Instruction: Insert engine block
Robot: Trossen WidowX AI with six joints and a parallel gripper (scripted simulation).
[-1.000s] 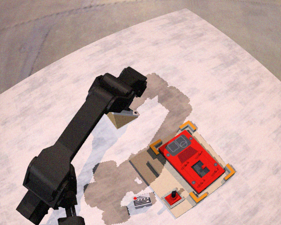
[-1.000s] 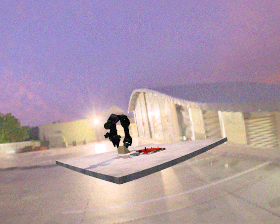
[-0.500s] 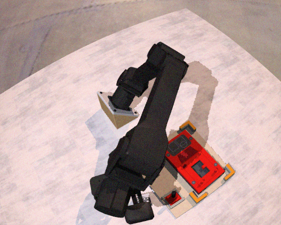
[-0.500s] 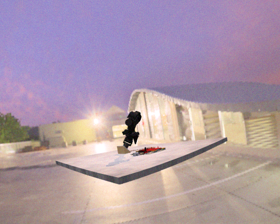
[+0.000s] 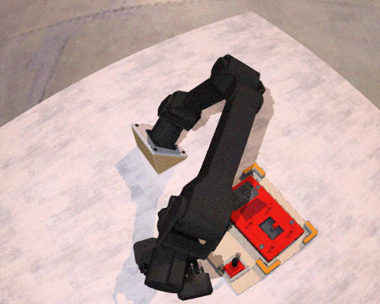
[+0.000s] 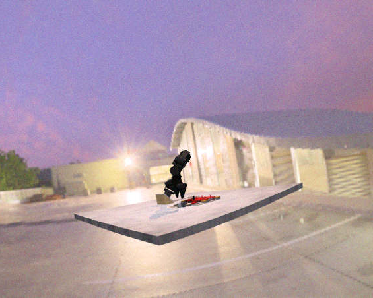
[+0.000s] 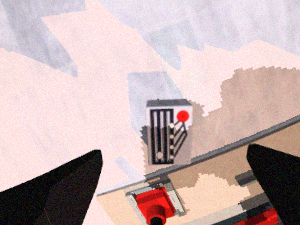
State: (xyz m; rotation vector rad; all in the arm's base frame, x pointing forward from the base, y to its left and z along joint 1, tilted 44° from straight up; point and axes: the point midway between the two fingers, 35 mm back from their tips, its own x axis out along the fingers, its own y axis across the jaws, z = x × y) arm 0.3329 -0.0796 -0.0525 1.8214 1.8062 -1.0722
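Right now my gripper tip is 10 mm short of the grey engine block and 50 mm above it.
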